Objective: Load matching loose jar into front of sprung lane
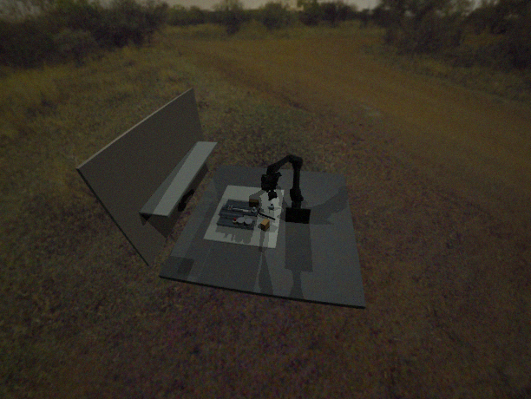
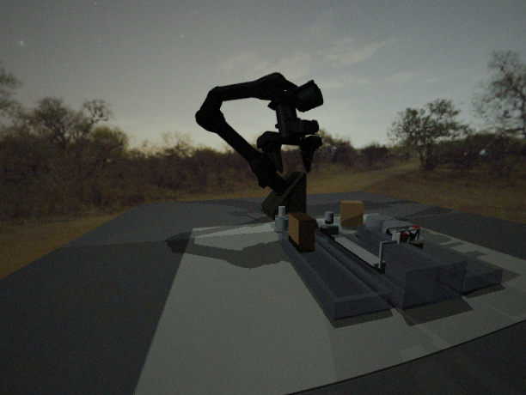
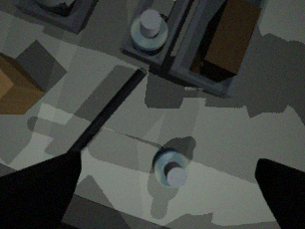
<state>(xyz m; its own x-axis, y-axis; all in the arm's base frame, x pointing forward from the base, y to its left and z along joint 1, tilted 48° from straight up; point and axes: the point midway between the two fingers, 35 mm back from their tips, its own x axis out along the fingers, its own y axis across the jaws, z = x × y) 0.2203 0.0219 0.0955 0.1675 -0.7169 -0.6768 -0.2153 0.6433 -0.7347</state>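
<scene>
The black rod lies 160 mm below my gripper tip, 60 mm to the left of it and 10 mm ahead of it. The rest, counted from my gripper tip: shelf 620 mm ahead, 200 mm above, 40 mm to the right; then grey lane fixture 260 mm ahead, 140 mm below, 40 mm to the left; then pusher plate 220 mm ahead, 110 mm below, 50 mm to the left.
</scene>
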